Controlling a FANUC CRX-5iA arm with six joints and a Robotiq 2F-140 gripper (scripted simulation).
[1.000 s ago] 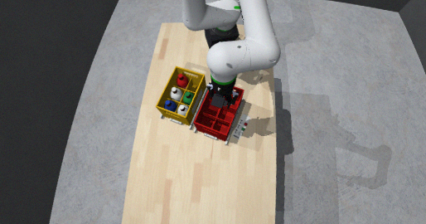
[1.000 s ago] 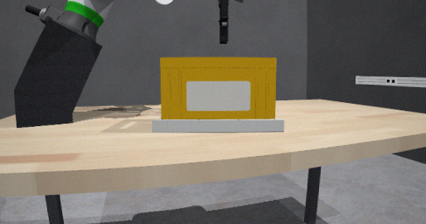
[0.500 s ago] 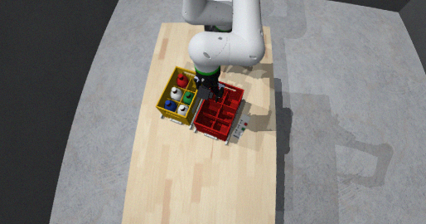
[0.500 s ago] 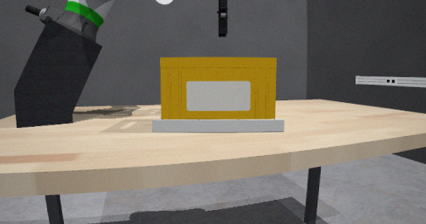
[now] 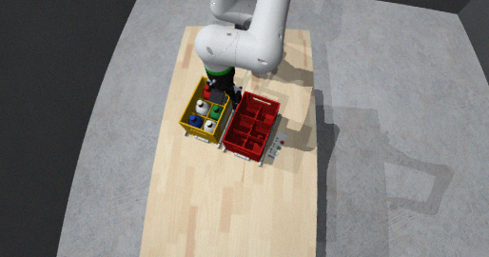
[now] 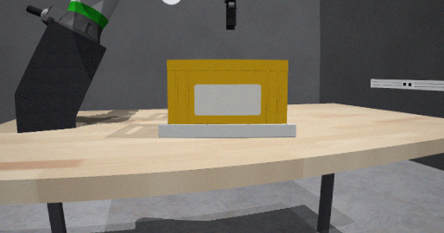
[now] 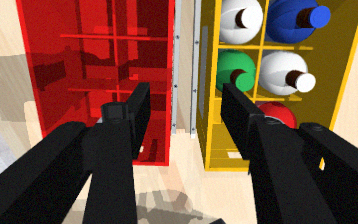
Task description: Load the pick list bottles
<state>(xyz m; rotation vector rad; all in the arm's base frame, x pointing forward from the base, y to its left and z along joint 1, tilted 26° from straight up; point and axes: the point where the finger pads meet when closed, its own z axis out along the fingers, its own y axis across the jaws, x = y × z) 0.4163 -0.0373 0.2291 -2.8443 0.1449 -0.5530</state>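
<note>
Now: the green bottle 2 cm behind my hand, 9 cm to the right of it and 23 cm below it. Round my hand: red crate 11 cm to the left, 23 cm below; then yellow crate 2 cm behind, 13 cm to the right, 23 cm below; then blue bottle 6 cm ahead, 18 cm to the right, 23 cm below.
</note>
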